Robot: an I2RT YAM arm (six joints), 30 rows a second.
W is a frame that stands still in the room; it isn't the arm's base.
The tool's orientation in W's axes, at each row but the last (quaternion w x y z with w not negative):
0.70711 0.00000 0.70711 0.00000
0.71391 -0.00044 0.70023 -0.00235
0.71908 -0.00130 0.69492 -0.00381
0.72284 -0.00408 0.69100 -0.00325
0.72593 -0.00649 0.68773 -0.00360
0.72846 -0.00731 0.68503 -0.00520
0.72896 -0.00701 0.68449 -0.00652
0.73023 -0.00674 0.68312 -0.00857
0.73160 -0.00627 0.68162 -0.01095
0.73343 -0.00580 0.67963 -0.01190
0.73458 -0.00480 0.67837 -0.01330
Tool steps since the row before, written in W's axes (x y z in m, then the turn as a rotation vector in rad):
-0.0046 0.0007 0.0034 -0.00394 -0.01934 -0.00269
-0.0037 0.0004 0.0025 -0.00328 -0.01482 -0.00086
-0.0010 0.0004 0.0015 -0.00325 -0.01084 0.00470
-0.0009 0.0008 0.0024 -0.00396 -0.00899 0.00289
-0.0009 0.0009 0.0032 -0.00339 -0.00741 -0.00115
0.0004 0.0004 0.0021 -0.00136 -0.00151 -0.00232
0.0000 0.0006 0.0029 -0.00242 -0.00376 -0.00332
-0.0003 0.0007 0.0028 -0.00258 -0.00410 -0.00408
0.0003 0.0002 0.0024 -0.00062 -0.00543 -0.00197
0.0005 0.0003 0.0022 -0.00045 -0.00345 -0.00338
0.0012 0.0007 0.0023 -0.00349 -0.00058 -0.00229
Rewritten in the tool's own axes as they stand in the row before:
-0.0034 0.0007 -0.0046 0.00269 -0.01934 -0.00394
-0.0026 0.0004 -0.0037 0.00086 -0.01483 -0.00326
-0.0015 0.0004 -0.0009 -0.00473 -0.01089 -0.00305
-0.0024 0.0008 -0.0008 -0.00297 -0.00902 -0.00384
-0.0033 0.0009 -0.0007 0.00107 -0.00738 -0.00348
-0.0021 0.0004 0.0005 0.00226 -0.00147 -0.00151
-0.0029 0.0005 0.0002 0.00323 -0.00370 -0.00263
-0.0028 0.0006 -0.0001 0.00399 -0.00402 -0.00284
-0.0024 0.0001 0.0005 0.00205 -0.00539 -0.00073
-0.0022 0.0003 0.0007 0.00342 -0.00337 -0.00068
-0.0022 0.0007 0.0014 0.00202 -0.00057 -0.00365

